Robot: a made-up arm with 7 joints.
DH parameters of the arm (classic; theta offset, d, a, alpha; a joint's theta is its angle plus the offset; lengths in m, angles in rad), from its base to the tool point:
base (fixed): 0 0 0 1.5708
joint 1: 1.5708 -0.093 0 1.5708
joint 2: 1.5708 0 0 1.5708
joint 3: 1.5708 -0.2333 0 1.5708
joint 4: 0 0 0 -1.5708
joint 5: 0 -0.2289 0 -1.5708
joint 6: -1.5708 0 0 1.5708
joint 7: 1.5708 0 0 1.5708
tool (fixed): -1.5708 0 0 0
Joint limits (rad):
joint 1: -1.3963..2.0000
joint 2: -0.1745..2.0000
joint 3: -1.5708..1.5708
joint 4: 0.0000..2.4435
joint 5: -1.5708..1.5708
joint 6: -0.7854..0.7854
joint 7: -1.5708..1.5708
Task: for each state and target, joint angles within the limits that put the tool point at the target. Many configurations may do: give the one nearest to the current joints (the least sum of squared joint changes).
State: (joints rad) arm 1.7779 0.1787 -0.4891 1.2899 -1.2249 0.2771 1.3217
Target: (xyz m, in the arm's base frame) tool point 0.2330 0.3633 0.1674
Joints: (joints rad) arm 1.4053 0.9658 -0.0619 1.0989 -1.2249 0.2771 1.3217
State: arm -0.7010 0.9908 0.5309 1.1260 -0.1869 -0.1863 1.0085
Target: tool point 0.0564 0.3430 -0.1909
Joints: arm -0.9477 0.7859 0.6061 1.6148 -0.1869 -0.1863 1.0085
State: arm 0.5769 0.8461 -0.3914 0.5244 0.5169 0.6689 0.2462
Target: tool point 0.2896 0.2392 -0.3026
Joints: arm 0.5006 0.4820 -0.4892 0.5688 0.5169 0.6689 0.2462
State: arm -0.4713 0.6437 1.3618 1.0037 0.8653 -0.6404 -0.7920
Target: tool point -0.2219 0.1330 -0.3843
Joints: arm -0.5835 -0.1699 1.3427 0.5383 0.8653 -0.6404 -0.7920
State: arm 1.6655 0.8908 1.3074 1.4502 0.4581 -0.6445 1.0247
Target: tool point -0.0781 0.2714 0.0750
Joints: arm 1.5999 0.9303 1.1386 2.2049 0.4581 -0.6445 1.0247
